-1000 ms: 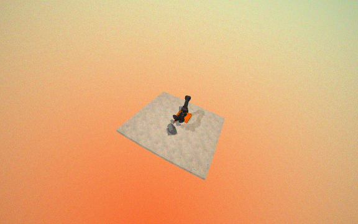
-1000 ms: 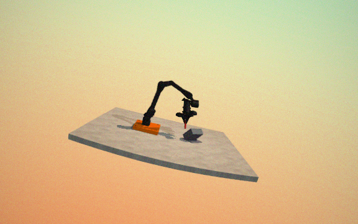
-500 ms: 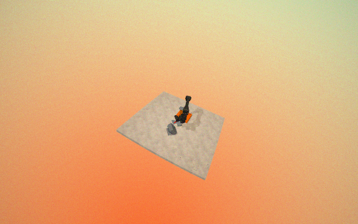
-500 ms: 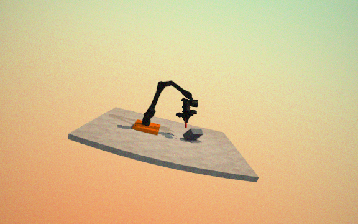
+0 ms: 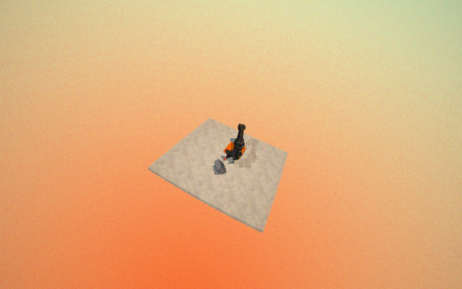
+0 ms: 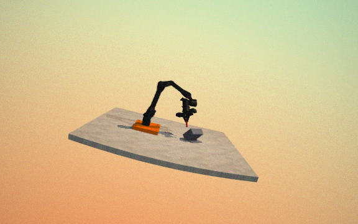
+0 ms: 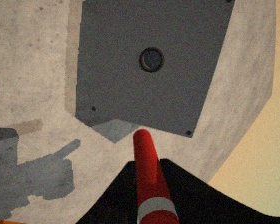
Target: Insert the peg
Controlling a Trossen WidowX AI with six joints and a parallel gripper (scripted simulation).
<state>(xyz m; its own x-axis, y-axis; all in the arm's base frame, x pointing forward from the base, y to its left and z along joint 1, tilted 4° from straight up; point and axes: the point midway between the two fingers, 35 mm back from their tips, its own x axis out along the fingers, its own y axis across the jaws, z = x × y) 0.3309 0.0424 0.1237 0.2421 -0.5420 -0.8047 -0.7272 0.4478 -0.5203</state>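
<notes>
The grey sloped panel is 8 cm ahead of my gripper tip, 1 cm to the right of it and 9 cm below it. Also, from my gripper tip: red peg: 1 cm to the left, 1 cm above.
</notes>
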